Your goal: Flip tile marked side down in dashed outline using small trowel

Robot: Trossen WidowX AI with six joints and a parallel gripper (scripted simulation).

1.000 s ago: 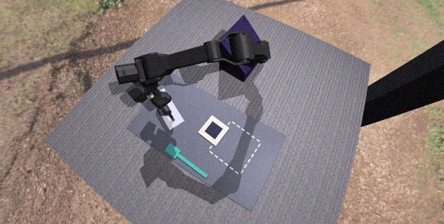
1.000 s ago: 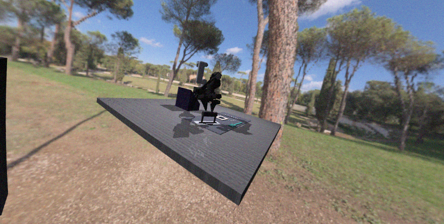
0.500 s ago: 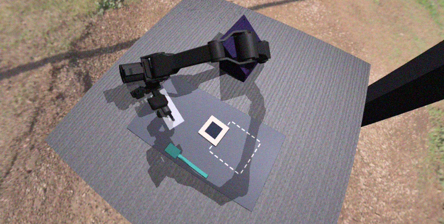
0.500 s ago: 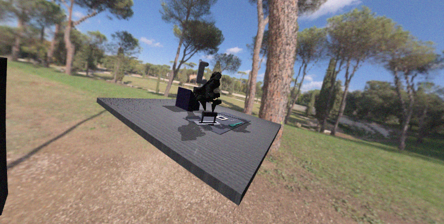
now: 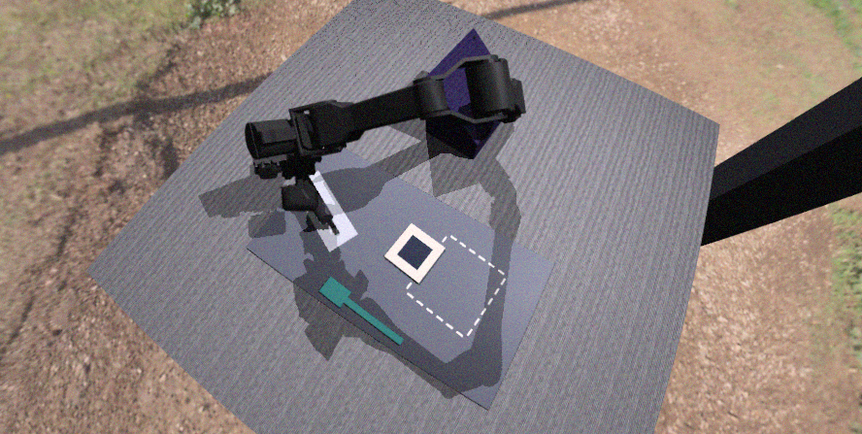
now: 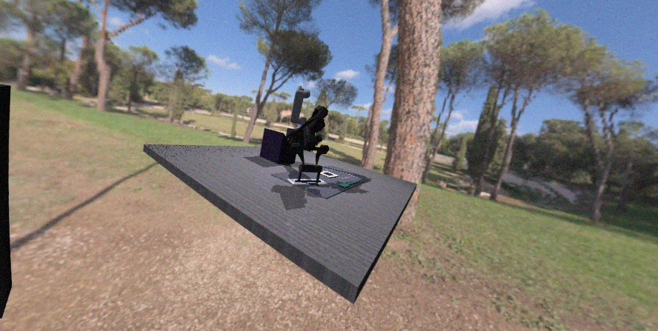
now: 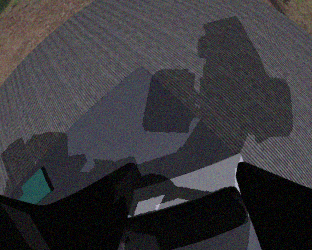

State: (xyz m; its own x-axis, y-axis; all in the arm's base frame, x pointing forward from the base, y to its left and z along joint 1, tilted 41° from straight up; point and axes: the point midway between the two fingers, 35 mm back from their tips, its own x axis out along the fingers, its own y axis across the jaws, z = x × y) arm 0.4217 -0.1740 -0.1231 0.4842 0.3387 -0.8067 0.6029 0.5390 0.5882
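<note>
Right now my gripper tip is 26 cm to the right of the dark mat, 12 cm above it and 4 cm past it. Round my gripper tip: tile (28 cm to the left, 10 cm below, 7 cm behind); teal trowel (25 cm to the left, 10 cm below, 10 cm ahead).
</note>
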